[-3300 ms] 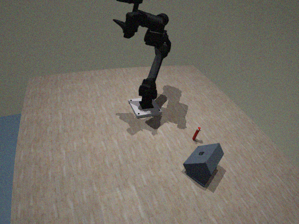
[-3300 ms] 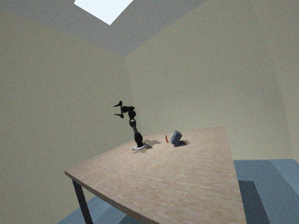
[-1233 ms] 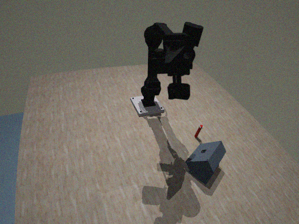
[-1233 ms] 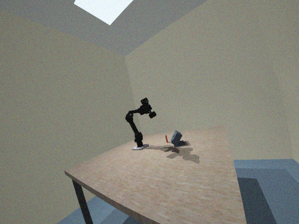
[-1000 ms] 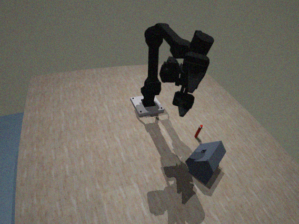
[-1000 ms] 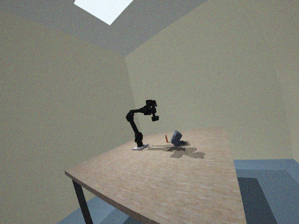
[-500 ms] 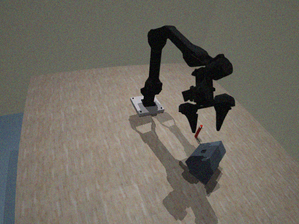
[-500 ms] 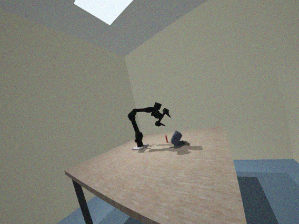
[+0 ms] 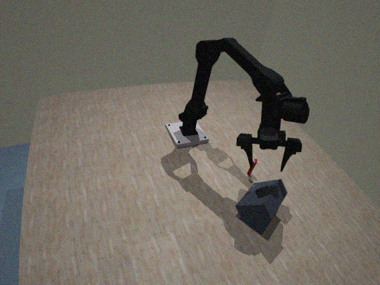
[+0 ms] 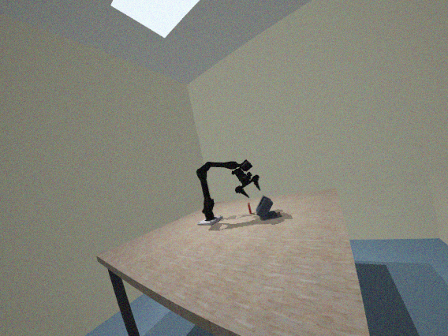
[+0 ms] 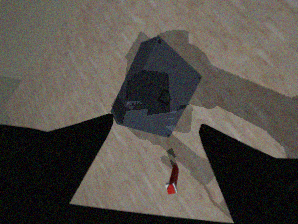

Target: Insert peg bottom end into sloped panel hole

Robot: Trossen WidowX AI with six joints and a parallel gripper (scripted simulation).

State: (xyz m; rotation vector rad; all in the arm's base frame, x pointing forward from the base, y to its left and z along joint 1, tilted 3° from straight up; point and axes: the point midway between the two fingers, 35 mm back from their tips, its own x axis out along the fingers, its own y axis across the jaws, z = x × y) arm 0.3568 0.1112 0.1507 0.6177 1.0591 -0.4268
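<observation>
Now: the peg 10 cm below my gripper tip, 10 cm behind it and 6 cm to the left of it. Also, from my gripper tip: sloped panel (9 cm below, 5 cm ahead).
</observation>
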